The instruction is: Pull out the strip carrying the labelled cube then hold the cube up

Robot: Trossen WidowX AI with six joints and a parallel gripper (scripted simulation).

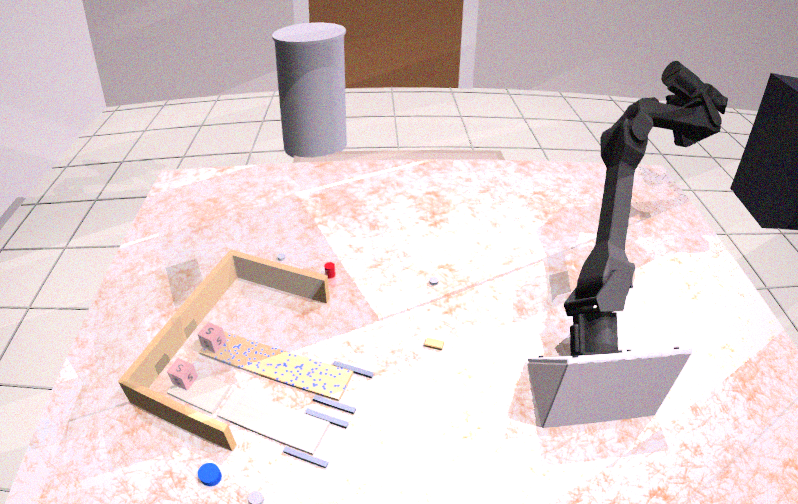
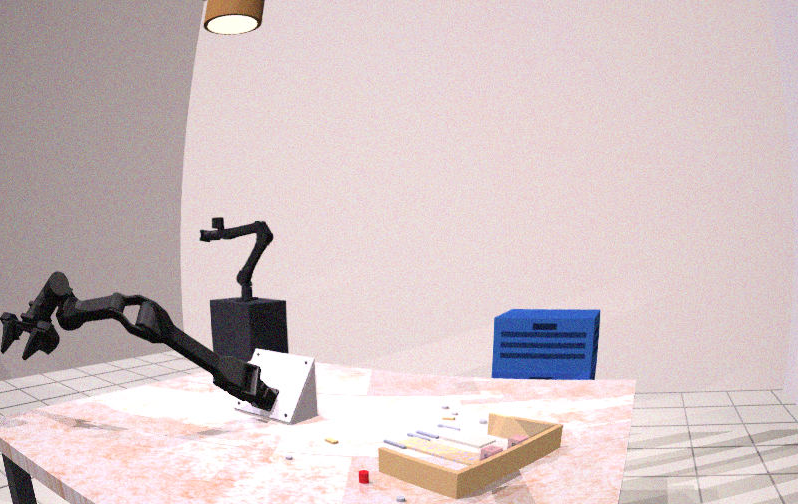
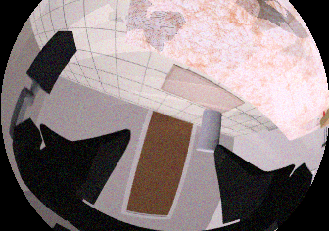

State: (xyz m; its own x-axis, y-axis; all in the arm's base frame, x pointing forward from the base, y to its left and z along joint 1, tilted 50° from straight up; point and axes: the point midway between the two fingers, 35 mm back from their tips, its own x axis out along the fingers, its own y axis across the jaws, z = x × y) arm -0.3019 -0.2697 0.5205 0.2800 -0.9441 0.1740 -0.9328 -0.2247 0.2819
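My gripper tip is now 75 cm short of the beige strip, 69 cm to the right of it and 17 cm above it. Round my gripper tip: blue disc: 82 cm ahead, 79 cm to the left, 17 cm below; red cylinder: 70 cm ahead, 38 cm to the left, 16 cm below; tan chip: 53 cm to the left, 52 cm ahead, 17 cm below.
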